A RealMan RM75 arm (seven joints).
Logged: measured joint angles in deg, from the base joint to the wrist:
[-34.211, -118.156, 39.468, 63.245, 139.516, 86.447, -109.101]
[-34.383, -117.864, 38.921, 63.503, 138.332, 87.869, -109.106]
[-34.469, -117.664, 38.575, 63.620, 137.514, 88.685, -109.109]
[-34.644, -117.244, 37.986, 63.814, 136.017, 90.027, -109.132]
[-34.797, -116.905, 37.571, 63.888, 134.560, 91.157, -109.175]
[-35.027, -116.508, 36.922, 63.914, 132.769, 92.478, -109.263]
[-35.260, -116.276, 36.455, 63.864, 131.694, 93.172, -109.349]
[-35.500, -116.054, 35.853, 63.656, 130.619, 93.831, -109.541]
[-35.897, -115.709, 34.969, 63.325, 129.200, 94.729, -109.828]
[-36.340, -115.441, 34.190, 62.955, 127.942, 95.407, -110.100]
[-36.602, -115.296, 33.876, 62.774, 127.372, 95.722, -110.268]
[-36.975, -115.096, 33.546, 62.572, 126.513, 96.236, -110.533]
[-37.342, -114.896, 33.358, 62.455, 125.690, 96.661, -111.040]
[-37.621, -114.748, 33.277, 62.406, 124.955, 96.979, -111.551]
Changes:
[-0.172, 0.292, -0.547, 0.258, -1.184, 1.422, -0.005]
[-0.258, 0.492, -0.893, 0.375, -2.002, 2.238, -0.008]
[-0.433, 0.912, -1.482, 0.569, -3.499, 3.580, -0.031]
[-0.586, 1.251, -1.897, 0.643, -4.956, 4.710, -0.074]
[-0.816, 1.648, -2.546, 0.669, -6.747, 6.031, -0.162]
[-1.049, 1.880, -3.013, 0.619, -7.822, 6.725, -0.248]
[-1.289, 2.102, -3.615, 0.411, -8.897, 7.384, -0.440]
[-1.686, 2.447, -4.499, 0.080, -10.316, 8.282, -0.727]
[-2.129, 2.715, -5.278, -0.290, -11.574, 8.960, -0.999]
[-2.391, 2.860, -5.592, -0.471, -12.144, 9.275, -1.167]
[-2.764, 3.060, -5.922, -0.673, -13.003, 9.789, -1.432]
[-3.131, 3.260, -6.110, -0.790, -13.826, 10.214, -1.939]
[-3.410, 3.408, -6.191, -0.839, -14.561, 10.532, -2.450]

